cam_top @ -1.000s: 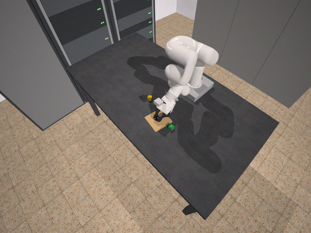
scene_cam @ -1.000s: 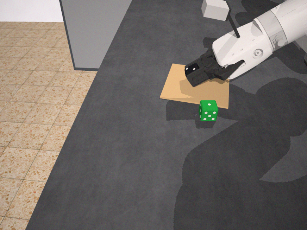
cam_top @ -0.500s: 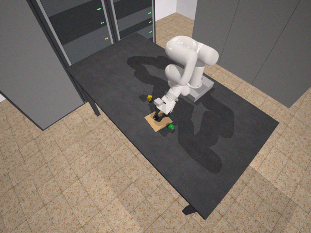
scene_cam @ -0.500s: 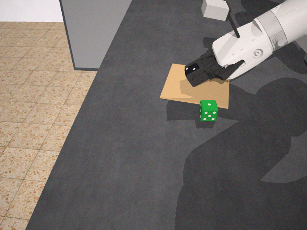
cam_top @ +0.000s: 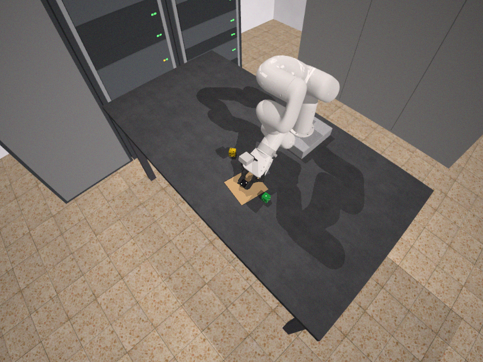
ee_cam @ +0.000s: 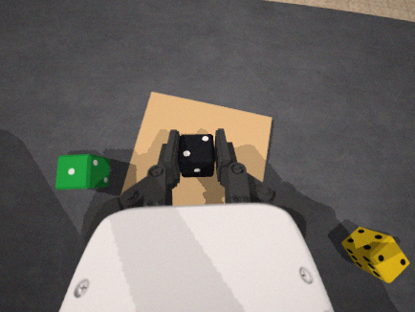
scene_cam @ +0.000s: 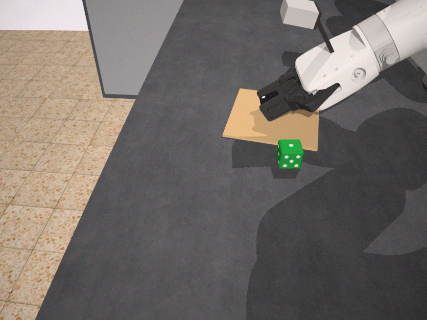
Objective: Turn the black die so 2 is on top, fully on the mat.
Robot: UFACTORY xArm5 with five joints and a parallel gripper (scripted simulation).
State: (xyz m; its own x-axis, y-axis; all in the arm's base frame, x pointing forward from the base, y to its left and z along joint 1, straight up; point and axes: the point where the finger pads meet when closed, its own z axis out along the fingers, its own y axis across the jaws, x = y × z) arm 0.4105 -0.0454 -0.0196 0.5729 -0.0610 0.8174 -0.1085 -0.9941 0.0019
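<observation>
Now: hand 1 cm above the black die. Also, from my hand: yellow die (11 cm behind, 16 cm to the right, 2 cm below); green die (11 cm to the left, 2 cm below); tan mat (3 cm below).
</observation>
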